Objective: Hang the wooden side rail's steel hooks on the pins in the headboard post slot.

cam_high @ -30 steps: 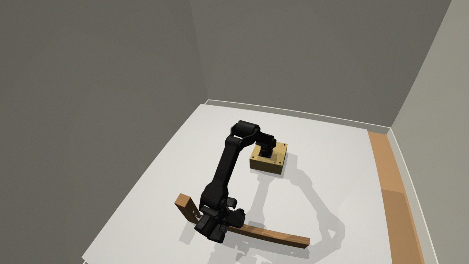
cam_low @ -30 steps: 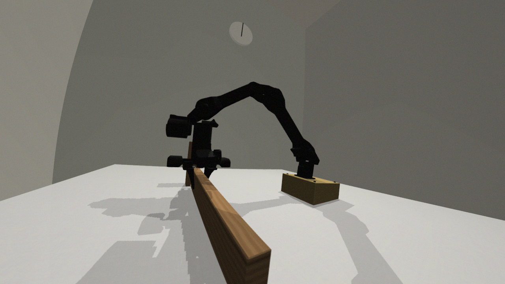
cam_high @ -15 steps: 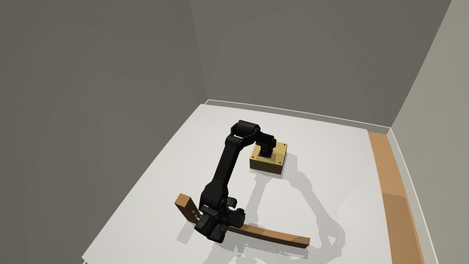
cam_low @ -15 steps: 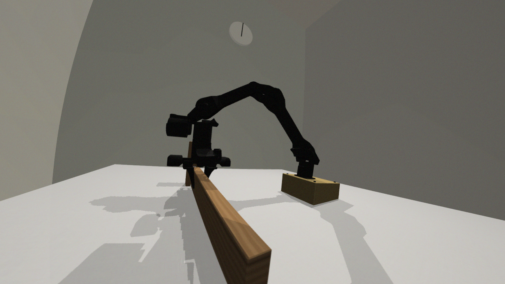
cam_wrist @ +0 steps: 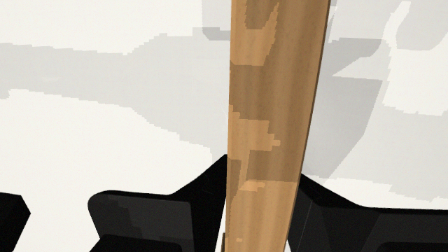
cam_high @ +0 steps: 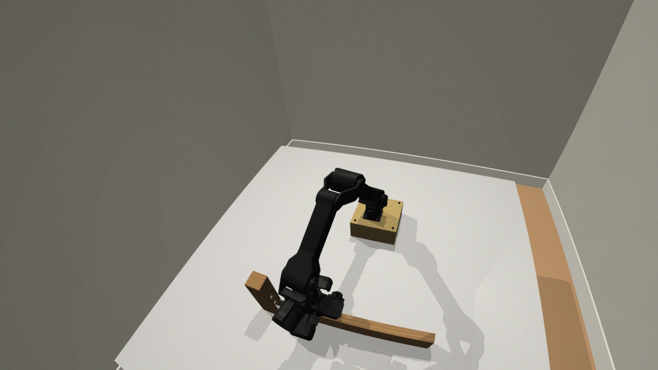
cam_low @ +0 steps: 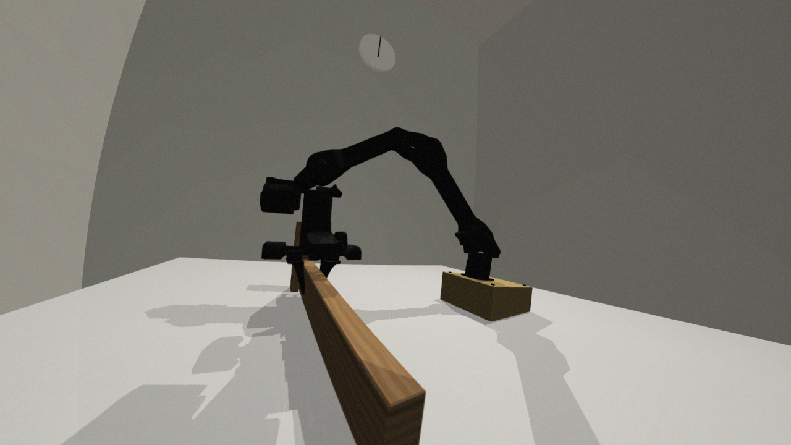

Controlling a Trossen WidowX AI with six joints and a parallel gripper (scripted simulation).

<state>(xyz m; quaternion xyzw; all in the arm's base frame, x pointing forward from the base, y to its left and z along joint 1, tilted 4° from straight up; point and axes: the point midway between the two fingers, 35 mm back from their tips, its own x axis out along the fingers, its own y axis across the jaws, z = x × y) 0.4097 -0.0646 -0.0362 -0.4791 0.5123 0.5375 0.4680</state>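
Now: the wooden headboard post 1 cm ahead of my gripper tip, 15 cm to the right of it and 6 cm above it.
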